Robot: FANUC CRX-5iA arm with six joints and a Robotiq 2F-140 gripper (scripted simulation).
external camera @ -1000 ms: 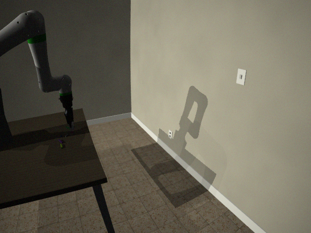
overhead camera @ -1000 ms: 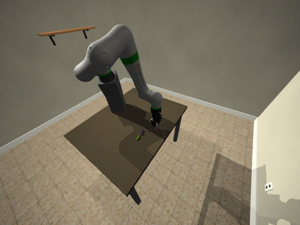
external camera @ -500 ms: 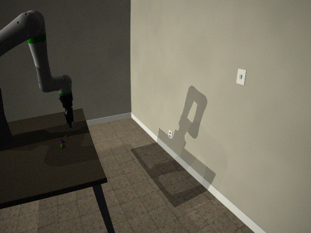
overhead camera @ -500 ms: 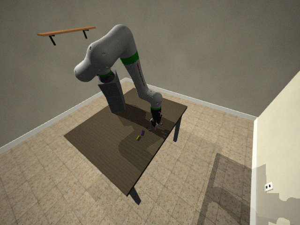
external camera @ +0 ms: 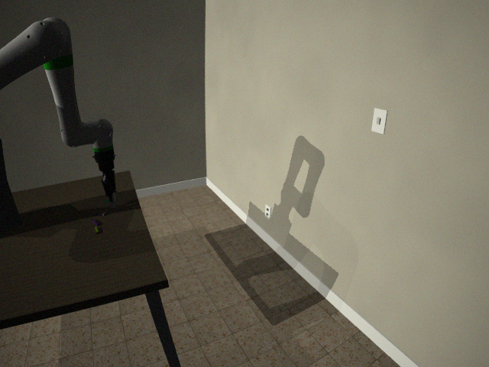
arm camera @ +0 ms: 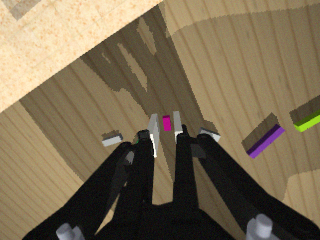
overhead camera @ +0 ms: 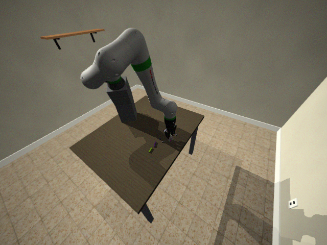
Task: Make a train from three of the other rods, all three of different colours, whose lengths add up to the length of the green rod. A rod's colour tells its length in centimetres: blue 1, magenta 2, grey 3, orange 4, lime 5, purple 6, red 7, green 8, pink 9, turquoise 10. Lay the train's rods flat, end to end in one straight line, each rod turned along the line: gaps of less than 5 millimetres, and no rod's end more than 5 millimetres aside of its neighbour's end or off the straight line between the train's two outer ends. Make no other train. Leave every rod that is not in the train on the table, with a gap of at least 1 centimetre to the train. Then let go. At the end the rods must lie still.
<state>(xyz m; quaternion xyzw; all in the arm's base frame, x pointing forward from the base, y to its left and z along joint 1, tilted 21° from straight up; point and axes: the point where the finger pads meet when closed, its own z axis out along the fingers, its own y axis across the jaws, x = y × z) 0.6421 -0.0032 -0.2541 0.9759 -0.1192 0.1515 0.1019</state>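
My gripper is now 4 cm above the magenta rod and 1 cm past it. Round my hand: blue rod 9 cm behind, 4 cm to the right, 4 cm below; then green rod 8 cm to the left, 4 cm below, 4 cm behind; then purple rod 12 cm to the right, 9 cm behind, 4 cm below.
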